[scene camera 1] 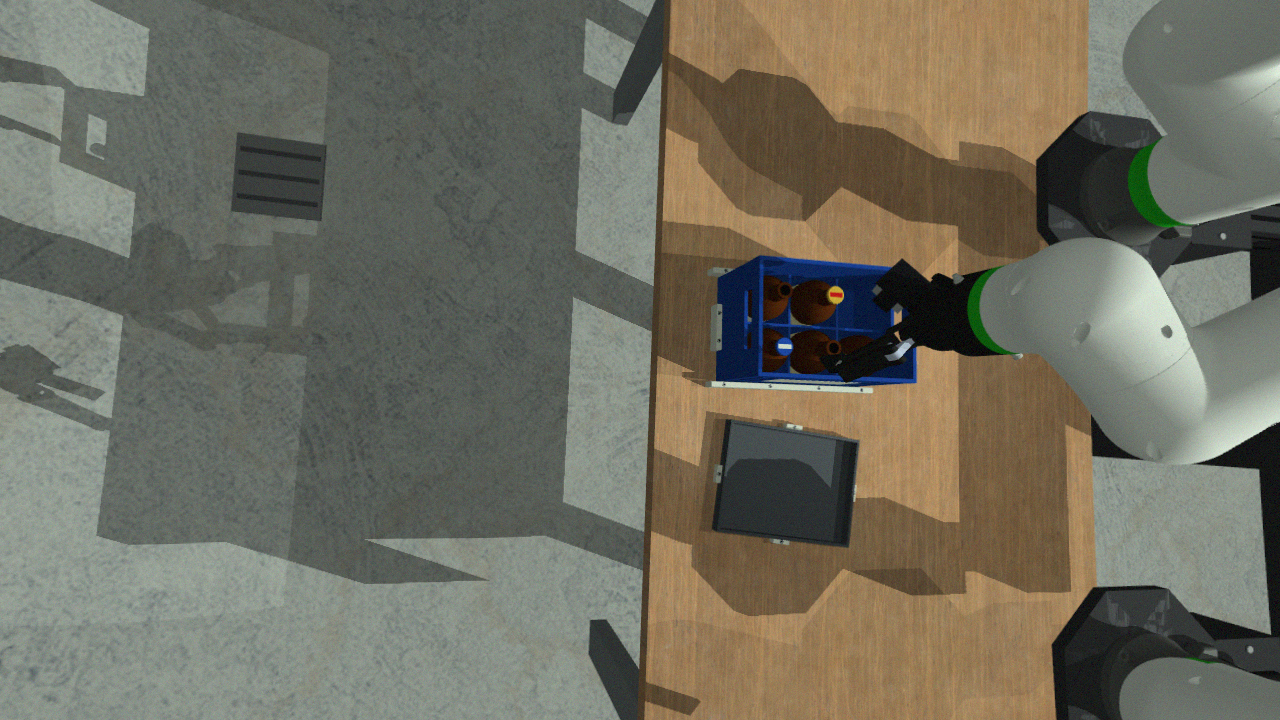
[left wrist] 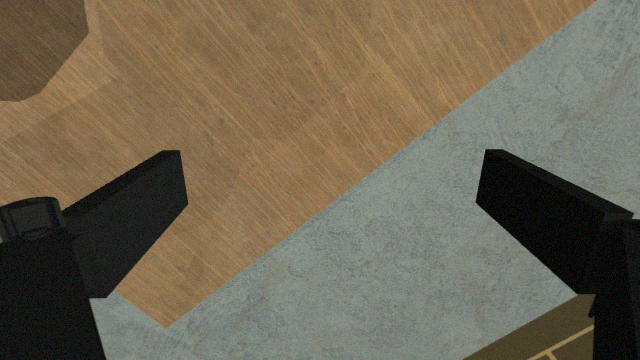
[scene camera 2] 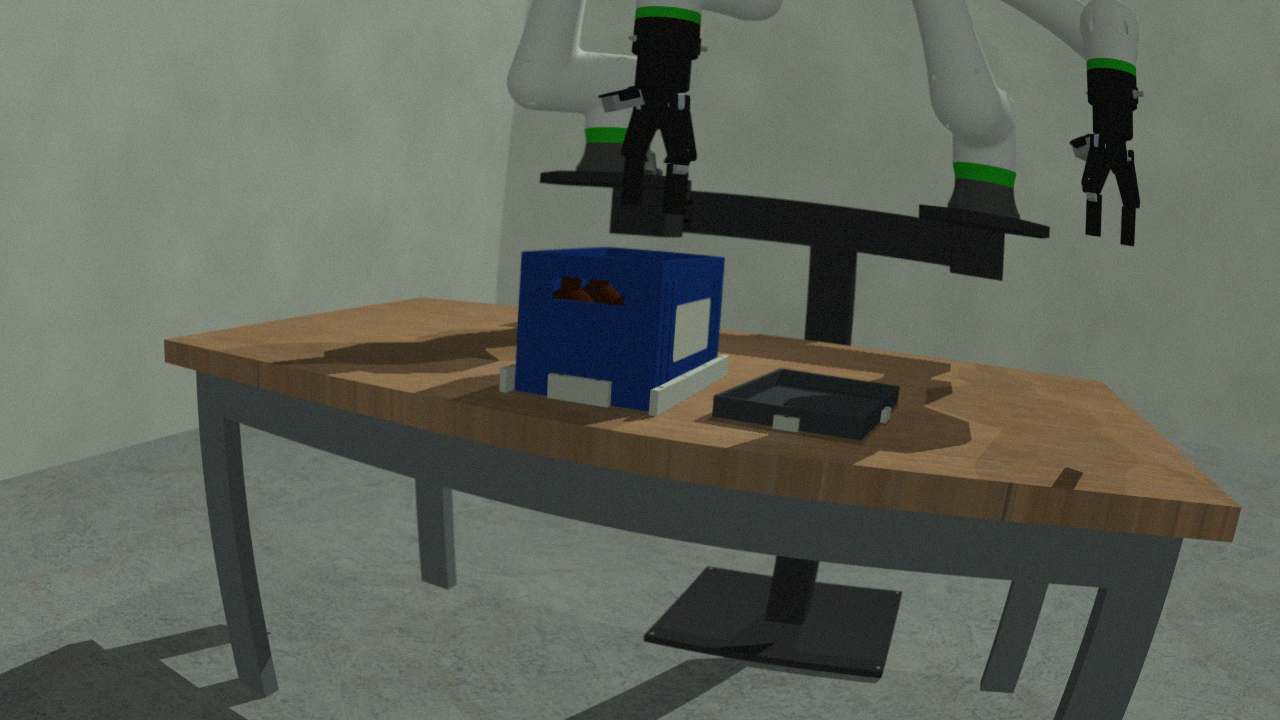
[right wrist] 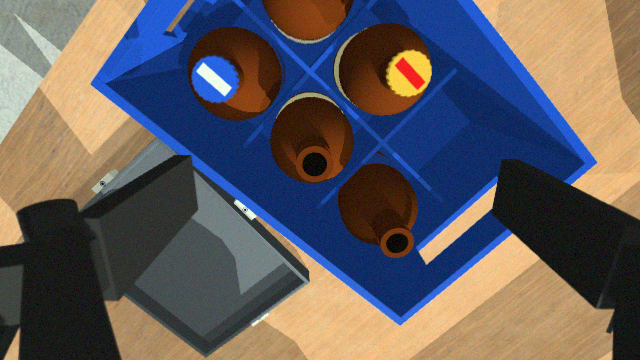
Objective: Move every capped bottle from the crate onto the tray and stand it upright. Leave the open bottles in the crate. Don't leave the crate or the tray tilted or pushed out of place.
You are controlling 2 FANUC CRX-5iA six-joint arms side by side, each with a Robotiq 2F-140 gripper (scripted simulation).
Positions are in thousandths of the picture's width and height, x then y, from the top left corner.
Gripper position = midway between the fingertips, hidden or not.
In view: the left gripper (scene camera 2: 868,334), the right gripper (scene camera 2: 509,291), a blue crate (scene camera 2: 523,452), a dark tray (scene camera 1: 609,672), a yellow-capped bottle (scene camera 1: 633,419), a blue-capped bottle (scene camera 1: 607,484), a brown bottle (scene camera 1: 607,408) and a pale rail (scene camera 2: 530,541).
The blue crate also shows in scene camera 1 (scene camera 1: 669,438) and in the right wrist view (right wrist: 752,293). The dark tray shows as well in scene camera 2 (scene camera 2: 603,548) and in the right wrist view (right wrist: 337,774). The yellow-capped bottle is seen too in the right wrist view (right wrist: 598,196). The left wrist view does not show the blue crate: it is out of frame. The left wrist view misses the dark tray: it is out of frame.
